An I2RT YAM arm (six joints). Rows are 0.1 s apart.
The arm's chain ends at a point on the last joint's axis. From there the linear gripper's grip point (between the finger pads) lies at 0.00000 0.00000 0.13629 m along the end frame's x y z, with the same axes.
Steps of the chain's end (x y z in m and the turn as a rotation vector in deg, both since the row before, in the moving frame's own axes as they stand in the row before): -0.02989, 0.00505, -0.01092, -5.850, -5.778, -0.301; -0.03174, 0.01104, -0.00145, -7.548, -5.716, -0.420; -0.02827, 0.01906, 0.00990, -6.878, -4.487, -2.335; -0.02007, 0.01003, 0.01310, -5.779, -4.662, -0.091; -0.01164, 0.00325, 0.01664, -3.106, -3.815, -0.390
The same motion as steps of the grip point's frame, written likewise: -0.04355, 0.01895, -0.01232, -5.850, -5.778, -0.301; -0.04521, 0.02896, -0.00331, -7.548, -5.716, -0.420; -0.03857, 0.03558, 0.00850, -6.878, -4.487, -2.335; -0.03112, 0.02375, 0.01196, -5.779, -4.662, -0.091; -0.02068, 0.01066, 0.01614, -3.106, -3.815, -0.390
